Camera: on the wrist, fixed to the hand. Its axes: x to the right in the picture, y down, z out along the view.
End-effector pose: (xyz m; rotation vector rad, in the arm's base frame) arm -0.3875 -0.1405 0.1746 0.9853 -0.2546 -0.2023
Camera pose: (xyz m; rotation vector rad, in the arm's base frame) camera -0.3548 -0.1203 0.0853 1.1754 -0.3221 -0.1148
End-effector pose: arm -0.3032 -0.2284 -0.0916 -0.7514 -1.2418 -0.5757
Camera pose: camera -0.3012 -0.3243 -0.0759 -0.6248 -1.2535 -0.3803
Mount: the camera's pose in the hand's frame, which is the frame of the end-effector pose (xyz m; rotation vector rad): 0.0147 -0.0625 -0.0730 0.2040 -0.0075 0.0729
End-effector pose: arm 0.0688 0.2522 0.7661 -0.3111 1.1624 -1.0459
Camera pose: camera -0.0256 0.2294 0.7697 -0.1111 1.0428 -1.0880
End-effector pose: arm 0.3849 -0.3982 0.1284 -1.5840 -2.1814 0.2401
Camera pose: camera 0.3593 -0.4132 0.2210 -1.5507 -2.0343 0.4757
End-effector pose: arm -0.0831 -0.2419 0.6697 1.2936 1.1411 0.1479
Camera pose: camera -0.1593 -0.2047 0.6221 1.5159 1.1250 0.0817
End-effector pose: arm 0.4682 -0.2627 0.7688 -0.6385 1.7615 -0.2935
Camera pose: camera 0.4131 -0.3315 0.8097 -0.4276 1.7168 -0.4137
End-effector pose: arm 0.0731 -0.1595 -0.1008 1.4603 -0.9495 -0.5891
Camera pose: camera 0.1539 -0.1356 -0.1493 1.5972 -1.0892 -0.4547
